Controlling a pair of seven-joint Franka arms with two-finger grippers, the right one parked.
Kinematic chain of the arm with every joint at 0, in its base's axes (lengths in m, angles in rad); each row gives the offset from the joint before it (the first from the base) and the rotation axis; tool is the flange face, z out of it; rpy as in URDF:
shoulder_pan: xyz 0 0 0.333 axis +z
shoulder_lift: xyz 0 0 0 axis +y
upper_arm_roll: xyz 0 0 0.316 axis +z
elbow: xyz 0.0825 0 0 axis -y
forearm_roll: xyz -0.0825 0 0.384 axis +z
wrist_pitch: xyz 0 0 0 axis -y
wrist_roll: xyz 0.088 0 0 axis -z
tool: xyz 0 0 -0.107 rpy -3.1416 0 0
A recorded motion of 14 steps. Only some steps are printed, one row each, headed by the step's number.
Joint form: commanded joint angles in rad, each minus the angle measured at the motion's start. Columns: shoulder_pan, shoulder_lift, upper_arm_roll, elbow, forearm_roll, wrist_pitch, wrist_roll.
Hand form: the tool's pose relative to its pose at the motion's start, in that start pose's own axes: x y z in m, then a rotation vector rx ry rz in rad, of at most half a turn. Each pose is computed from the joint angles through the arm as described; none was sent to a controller.
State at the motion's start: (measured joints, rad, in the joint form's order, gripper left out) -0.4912 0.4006 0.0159 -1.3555 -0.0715 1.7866 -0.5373
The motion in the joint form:
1: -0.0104 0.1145 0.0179 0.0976 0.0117 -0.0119 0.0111
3: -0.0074 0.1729 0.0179 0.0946 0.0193 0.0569 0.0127
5: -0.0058 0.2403 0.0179 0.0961 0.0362 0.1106 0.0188
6: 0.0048 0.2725 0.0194 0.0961 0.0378 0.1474 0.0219
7: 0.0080 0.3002 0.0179 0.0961 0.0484 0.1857 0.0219
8: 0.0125 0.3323 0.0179 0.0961 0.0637 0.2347 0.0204
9: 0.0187 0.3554 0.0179 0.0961 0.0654 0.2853 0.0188
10: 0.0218 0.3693 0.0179 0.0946 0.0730 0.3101 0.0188
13: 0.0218 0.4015 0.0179 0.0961 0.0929 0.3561 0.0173
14: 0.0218 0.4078 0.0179 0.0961 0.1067 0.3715 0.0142
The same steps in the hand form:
1: 0.0233 0.0084 0.0342 0.0334 -0.0131 0.0083
3: 0.0367 0.0104 0.0715 0.0381 -0.0015 0.0066
5: 0.0475 0.0108 0.1151 0.0605 -0.0026 0.0146
6: 0.0567 0.0045 0.1351 0.0613 0.0036 0.0063
7: 0.0620 0.0037 0.1522 0.0647 0.0177 0.0085
8: 0.0689 0.0013 0.1715 0.0693 0.0398 0.0098
9: 0.0756 -0.0011 0.1839 0.0576 0.0649 0.0043
10: 0.0786 -0.0032 0.1926 0.0592 0.0766 0.0055
13: 0.0823 -0.0033 0.2119 0.0671 0.0983 0.0159
14: 0.0837 -0.0033 0.2151 0.0727 0.1118 0.0208

